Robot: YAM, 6 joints.
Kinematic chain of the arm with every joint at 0, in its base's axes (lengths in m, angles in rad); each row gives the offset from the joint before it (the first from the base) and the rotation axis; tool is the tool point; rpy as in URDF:
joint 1: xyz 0 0 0.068 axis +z
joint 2: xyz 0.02 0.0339 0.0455 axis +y
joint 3: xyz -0.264 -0.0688 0 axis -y
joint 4: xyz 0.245 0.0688 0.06 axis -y
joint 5: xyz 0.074 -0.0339 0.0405 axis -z
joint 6: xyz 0.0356 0 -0.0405 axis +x
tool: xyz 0 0 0 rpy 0 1.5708 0
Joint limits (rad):
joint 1: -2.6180..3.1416
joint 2: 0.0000..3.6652
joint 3: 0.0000..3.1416
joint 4: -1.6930..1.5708
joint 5: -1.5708..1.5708
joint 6: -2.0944..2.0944
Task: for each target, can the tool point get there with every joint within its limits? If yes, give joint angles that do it. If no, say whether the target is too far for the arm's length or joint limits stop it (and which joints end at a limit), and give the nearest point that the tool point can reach.
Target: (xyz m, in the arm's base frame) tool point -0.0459 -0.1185 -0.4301
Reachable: no: joint limits stop it (at a limit: joint 2) | nearest point -0.0528 -0.1363 -0.3655 | short by 0.067 m
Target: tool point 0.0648 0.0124 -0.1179
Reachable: yes | joints 0.1641 2.9108 0.4105 0.4491 -0.0472 1.0295
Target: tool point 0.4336 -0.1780 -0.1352
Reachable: yes | joints -0.3200 3.1451 2.2169 -0.7710 1.1564 0.0496
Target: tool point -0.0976 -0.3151 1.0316
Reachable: no: too far | nearest point -0.0651 -0.2103 0.7065 | short by 0.343 m
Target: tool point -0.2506 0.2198 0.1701
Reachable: yes | joints 2.5250 1.7520 0.7868 0.5210 1.3089 0.4072
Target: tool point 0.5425 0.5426 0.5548
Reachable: no: too far | nearest point 0.3952 0.3952 0.4317 | short by 0.242 m
